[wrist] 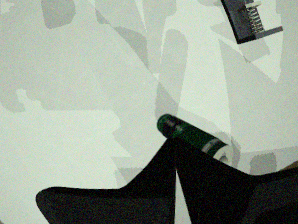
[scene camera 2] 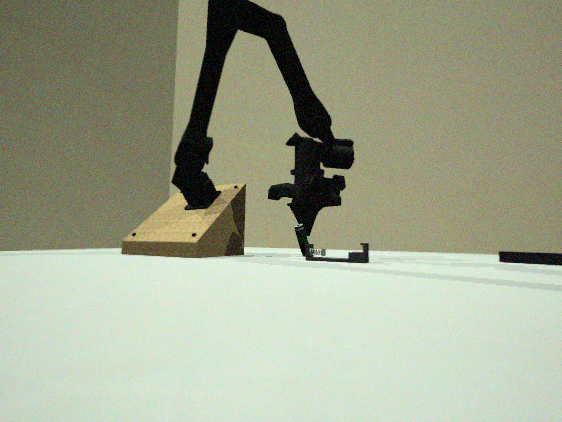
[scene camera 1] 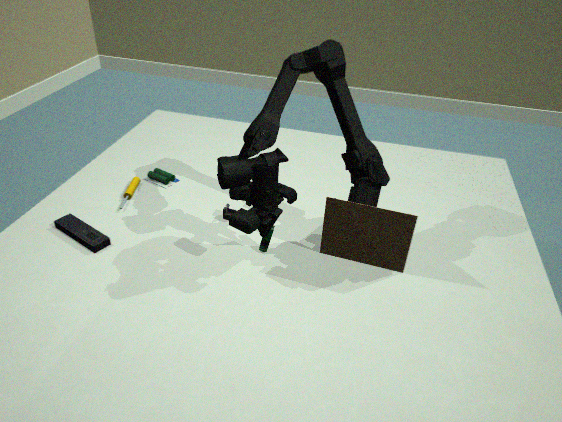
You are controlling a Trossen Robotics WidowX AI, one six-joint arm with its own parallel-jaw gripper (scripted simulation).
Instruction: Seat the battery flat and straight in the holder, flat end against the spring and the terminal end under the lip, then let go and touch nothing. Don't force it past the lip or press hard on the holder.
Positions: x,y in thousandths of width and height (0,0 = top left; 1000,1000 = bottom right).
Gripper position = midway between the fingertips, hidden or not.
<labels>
gripper: wrist 582,641; scene camera 2 545,558; scene camera 1 469,560
</labels>
